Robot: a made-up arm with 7 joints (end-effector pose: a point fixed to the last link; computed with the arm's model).
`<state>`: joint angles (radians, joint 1 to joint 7).
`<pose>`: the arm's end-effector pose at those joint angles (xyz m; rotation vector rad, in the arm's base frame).
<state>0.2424 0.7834 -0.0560 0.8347 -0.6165 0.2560 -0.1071</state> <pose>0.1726 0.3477 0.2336 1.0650 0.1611 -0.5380</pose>
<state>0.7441 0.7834 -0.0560 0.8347 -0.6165 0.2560 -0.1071</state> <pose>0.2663 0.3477 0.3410 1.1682 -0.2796 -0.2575</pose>
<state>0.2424 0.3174 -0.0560 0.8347 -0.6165 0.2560 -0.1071</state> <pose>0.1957 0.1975 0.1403 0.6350 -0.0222 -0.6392</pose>
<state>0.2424 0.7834 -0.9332 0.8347 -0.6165 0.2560 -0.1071</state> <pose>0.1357 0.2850 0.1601 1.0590 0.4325 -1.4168</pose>
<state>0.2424 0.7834 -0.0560 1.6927 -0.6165 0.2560 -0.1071</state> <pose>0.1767 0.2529 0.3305 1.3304 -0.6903 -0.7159</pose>
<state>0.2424 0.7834 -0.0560 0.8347 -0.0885 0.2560 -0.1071</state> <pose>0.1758 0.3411 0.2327 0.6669 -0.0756 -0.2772</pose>
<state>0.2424 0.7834 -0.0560 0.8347 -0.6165 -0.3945 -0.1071</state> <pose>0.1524 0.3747 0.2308 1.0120 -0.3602 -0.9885</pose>
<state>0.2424 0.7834 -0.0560 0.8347 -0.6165 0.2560 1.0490</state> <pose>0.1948 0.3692 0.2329 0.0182 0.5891 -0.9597</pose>
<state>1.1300 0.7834 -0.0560 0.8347 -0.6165 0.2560 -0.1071</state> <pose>0.2960 0.3477 0.4469 1.2138 -0.6175 -0.0291</pose>
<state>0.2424 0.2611 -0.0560 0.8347 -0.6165 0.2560 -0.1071</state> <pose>0.1973 0.1767 0.1339 0.5825 -0.0439 -0.6496</pose>
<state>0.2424 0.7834 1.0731 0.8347 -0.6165 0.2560 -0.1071</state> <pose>0.0967 0.4305 0.2997 0.8717 -0.1800 0.5696</pose>
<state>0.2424 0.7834 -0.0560 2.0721 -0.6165 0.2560 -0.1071</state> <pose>0.1428 0.2141 0.3642 1.4042 -1.0863 -0.7732</pose>
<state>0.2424 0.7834 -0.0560 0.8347 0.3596 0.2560 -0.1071</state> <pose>0.1792 0.3362 0.2348 0.3216 -0.2639 -0.0567</pose>
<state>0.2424 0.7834 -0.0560 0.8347 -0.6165 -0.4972 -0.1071</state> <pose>0.1509 0.3799 0.2297 0.9960 -0.4446 -1.0566</pose>
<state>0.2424 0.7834 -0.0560 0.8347 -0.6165 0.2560 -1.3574</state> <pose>0.1644 0.3381 0.2031 2.0449 -0.4099 0.1330</pose>
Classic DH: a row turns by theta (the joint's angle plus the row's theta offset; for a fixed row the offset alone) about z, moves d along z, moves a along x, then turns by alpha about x. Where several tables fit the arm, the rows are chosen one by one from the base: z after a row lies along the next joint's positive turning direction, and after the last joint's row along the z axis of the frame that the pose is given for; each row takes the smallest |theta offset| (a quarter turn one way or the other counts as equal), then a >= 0, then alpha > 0; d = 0 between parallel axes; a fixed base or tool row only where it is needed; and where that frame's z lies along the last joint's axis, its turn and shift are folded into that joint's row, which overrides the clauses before.
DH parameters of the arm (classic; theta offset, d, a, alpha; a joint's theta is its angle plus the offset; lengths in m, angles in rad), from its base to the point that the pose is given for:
base (fixed): 0 0.47 0.01 1.5708
joint 1: 1.5708 -0.07 0 1.5708
joint 2: -1.5708 -0.02 0.02 -1.5708
joint 3: 1.5708 -0.29 0.01 -1.5708
joint 4: 0 0 -0.03 1.5708
joint 5: 0 -0.21 0.03 1.5708
joint 6: 1.5708 -0.03 0.03 1.5708
joint 7: -1.2136 0.0069 -0.0117 -2.1524
tool (fixed): 1.4398 0.0308 0 0

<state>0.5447 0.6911 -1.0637 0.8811 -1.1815 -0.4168 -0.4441</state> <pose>0.2363 0.2768 0.2117 1.2982 -0.5331 -2.1572</pose>
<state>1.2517 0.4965 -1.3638 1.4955 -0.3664 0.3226 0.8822</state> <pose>0.3242 0.0709 0.3863 0.9201 -0.0008 -2.1129</pose>
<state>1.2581 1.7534 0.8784 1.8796 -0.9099 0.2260 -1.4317</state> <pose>-0.1171 0.2970 0.6068 -1.2251 0.4666 -1.3253</pose>
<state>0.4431 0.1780 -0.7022 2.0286 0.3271 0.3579 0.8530</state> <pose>0.1774 0.0246 0.3279 -0.7490 -0.9696 -2.1267</pose>
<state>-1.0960 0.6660 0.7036 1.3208 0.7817 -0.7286 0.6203</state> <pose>-0.1125 0.3546 0.2664 0.1595 -0.7088 -0.6369</pose>
